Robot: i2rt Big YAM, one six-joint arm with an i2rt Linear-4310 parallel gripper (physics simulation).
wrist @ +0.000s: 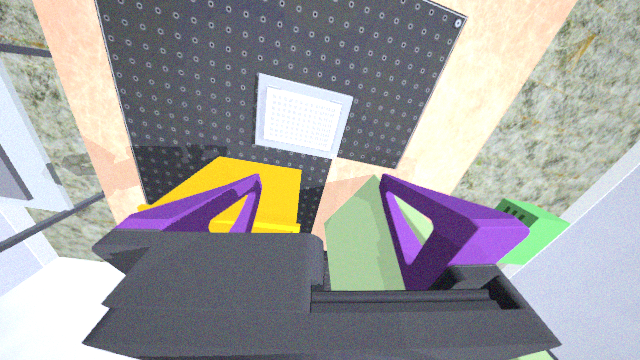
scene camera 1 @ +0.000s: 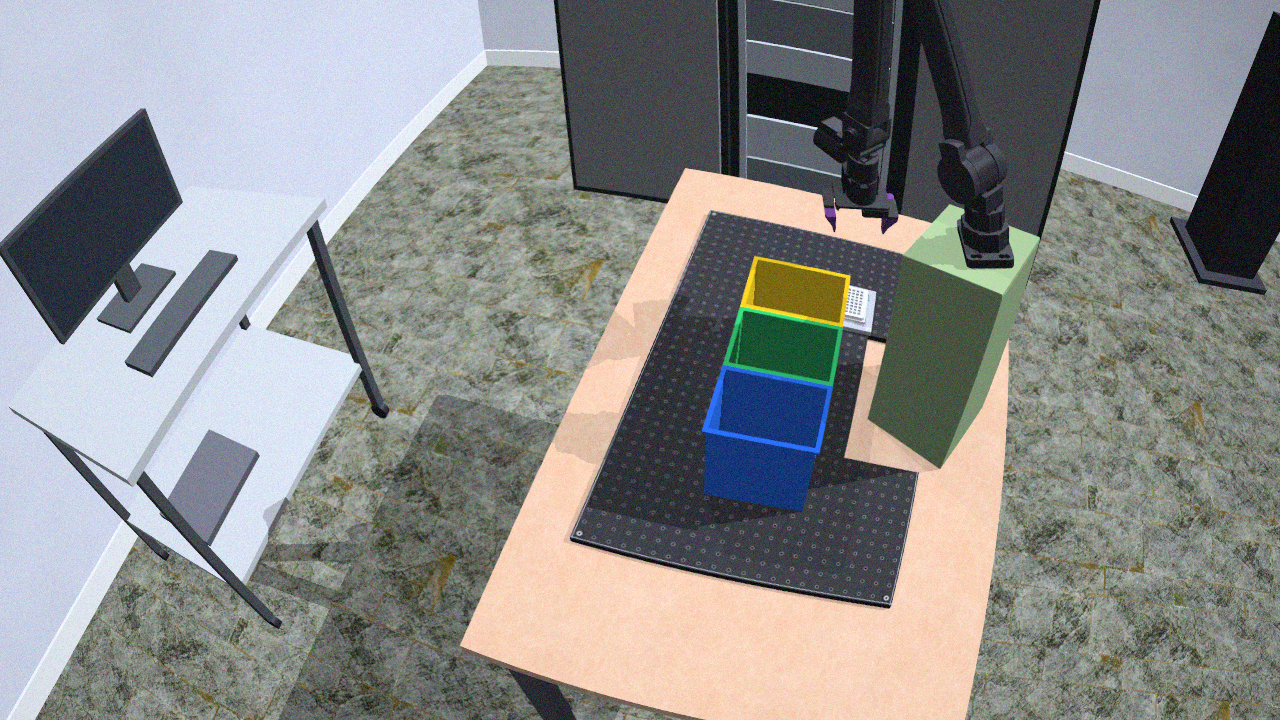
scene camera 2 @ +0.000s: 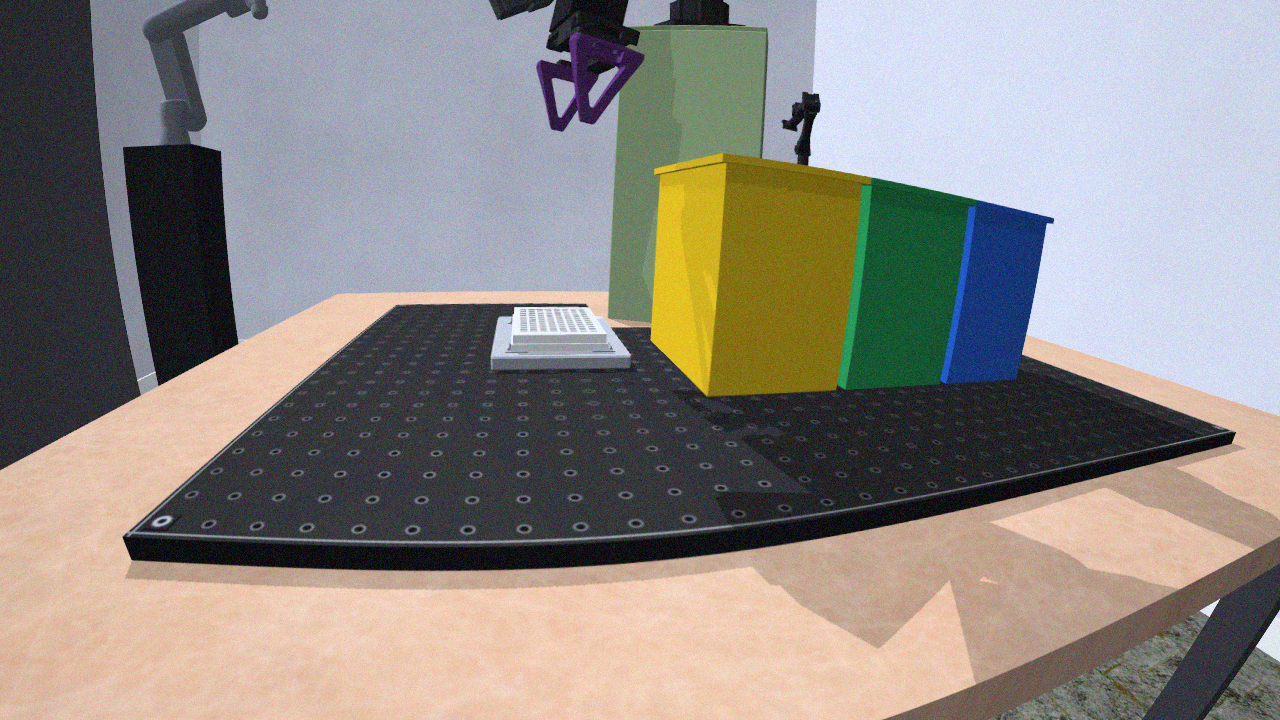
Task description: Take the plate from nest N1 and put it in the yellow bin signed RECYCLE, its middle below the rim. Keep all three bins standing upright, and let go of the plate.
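Seen in the pictures: gripper, fingertip midpoint: (wrist: 320,180) (scene camera 1: 858,230) (scene camera 2: 570,127); arm's base, origin of the base link: (scene camera 1: 985,246) (scene camera 2: 699,35).
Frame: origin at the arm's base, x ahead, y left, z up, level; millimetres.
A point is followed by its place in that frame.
The white plate (scene camera 1: 856,302) {x 172, y -237, z -389 mm} (scene camera 2: 558,325) {x 231, y -244, z -390 mm} (wrist: 301,119) {x 212, y -248, z -388 mm} sits flat in the light grey nest (scene camera 2: 560,362) {x 292, y -255, z -408 mm} (wrist: 260,110) {x 285, y -257, z -402 mm} on the black board. My gripper (scene camera 1: 861,229) {x 189, y -230, z -196 mm} (scene camera 2: 572,125) {x 189, y -230, z -196 mm} (wrist: 320,180) {x 189, y -230, z -196 mm} is open and empty, high above the board and well above the plate. The yellow bin (scene camera 1: 796,291) {x 303, y -149, z -294 mm} (scene camera 2: 778,286) {x 386, y -112, z -328 mm} (wrist: 270,185) {x 260, y -146, z -330 mm} stands upright beside the nest. In scene camera 1 the bin hides part of the nest and plate. No sign on the bin is readable. The green bin (scene camera 1: 785,351) {x 317, y -20, z -313 mm} (scene camera 2: 908,295) {x 403, y 23, z -329 mm} and the blue bin (scene camera 1: 762,465) {x 338, y 227, z -300 mm} (scene camera 2: 998,300) {x 420, y 153, z -327 mm} stand upright in a row with it.
A tall pale green block (scene camera 1: 939,358) {x 58, y 84, z -178 mm} (scene camera 2: 689,107) {x 93, y -55, z -138 mm} (wrist: 357,245) {x 99, y -46, z -292 mm} carries the arm's base, close to the bins and nest. The black perforated board (scene camera 1: 680,447) {x 480, y 126, z -414 mm} (scene camera 2: 429,447) {x 422, y -364, z -414 mm} (wrist: 200,45) {x 375, y -346, z -414 mm} lies on the pinkish table (scene camera 1: 572,635) {x 594, y 509, z -427 mm} (scene camera 2: 358,626) {x 548, y -395, z -427 mm}. A dark cabinet (scene camera 1: 644,98) stands behind.
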